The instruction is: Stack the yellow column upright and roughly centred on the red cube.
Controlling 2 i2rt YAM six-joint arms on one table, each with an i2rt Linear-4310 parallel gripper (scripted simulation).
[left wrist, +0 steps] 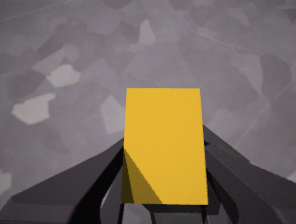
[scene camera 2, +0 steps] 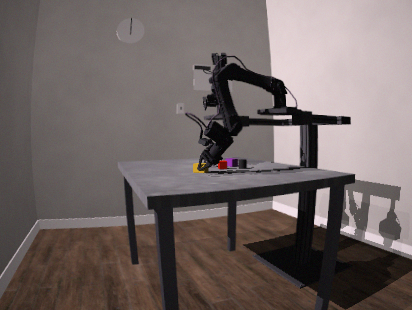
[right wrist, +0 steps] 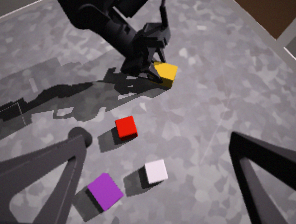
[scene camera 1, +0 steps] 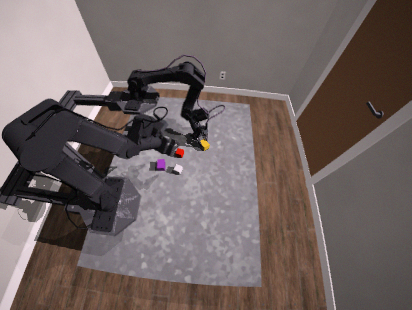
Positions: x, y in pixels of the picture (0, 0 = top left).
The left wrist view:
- left gripper: 161, 144
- yellow column: 163, 158
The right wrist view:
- left gripper: 163, 76
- right gripper: 155, 141
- purple cube: 104, 189
